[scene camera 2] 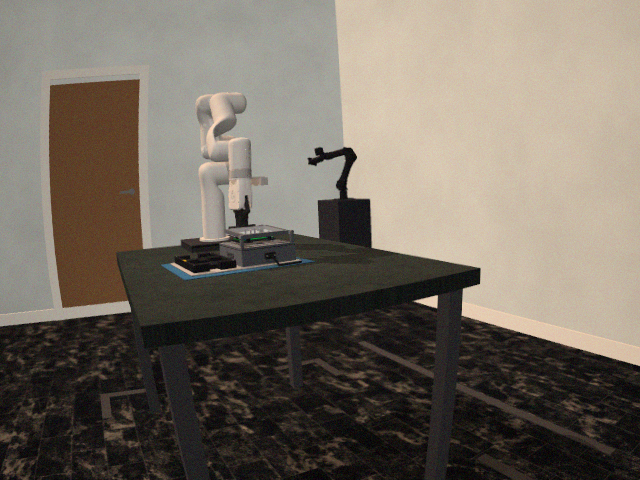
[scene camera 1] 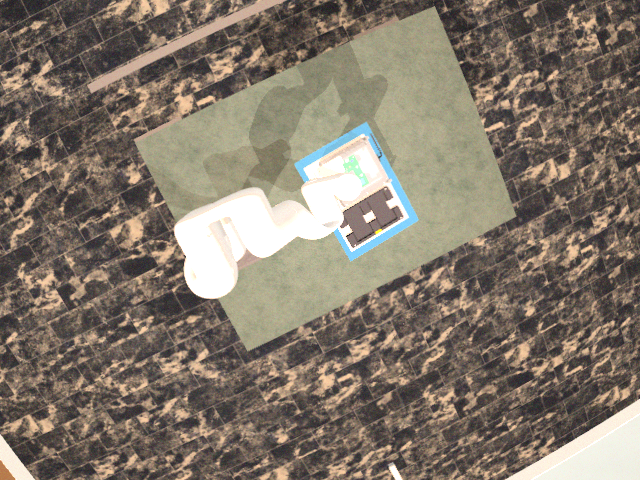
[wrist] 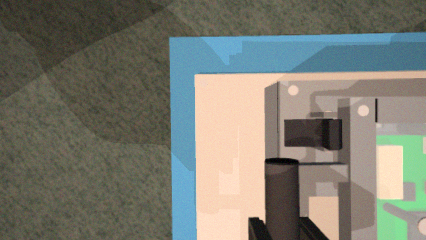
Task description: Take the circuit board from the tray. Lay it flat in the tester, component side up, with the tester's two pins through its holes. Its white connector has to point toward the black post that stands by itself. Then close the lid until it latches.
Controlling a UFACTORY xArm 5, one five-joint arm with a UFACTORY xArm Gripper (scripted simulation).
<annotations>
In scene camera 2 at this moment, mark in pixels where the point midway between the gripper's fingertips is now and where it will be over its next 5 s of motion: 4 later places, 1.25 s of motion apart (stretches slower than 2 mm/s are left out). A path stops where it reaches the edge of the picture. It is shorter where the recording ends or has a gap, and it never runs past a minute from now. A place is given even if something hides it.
My gripper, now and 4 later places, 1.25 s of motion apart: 242,231; 242,232; 242,234; 242,229; 240,205
</annotations>
